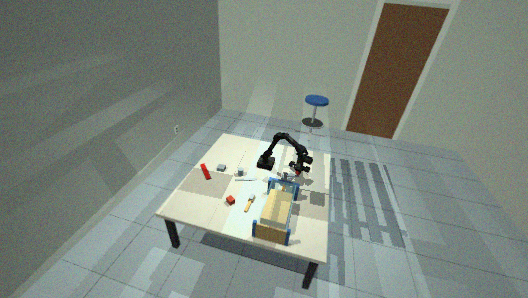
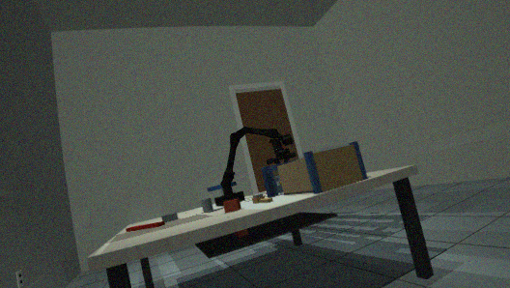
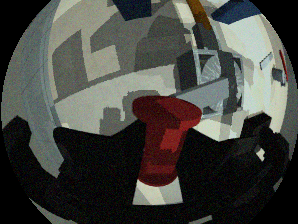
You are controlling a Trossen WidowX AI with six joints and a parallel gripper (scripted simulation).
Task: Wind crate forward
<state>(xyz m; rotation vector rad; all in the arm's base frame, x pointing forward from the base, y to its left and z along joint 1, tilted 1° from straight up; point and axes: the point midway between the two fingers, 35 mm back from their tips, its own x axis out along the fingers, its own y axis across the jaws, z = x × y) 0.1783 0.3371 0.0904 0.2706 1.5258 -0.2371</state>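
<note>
Right now my gripper tip is 1 cm short of the winch handle, 4 cm to the left of it and 1 cm above it. Also, from my gripper tip: winch: 11 cm to the right, 8 cm below; then red knob: 2 cm above; then blue frame: 18 cm ahead, 11 cm to the right, 1 cm below.
</note>
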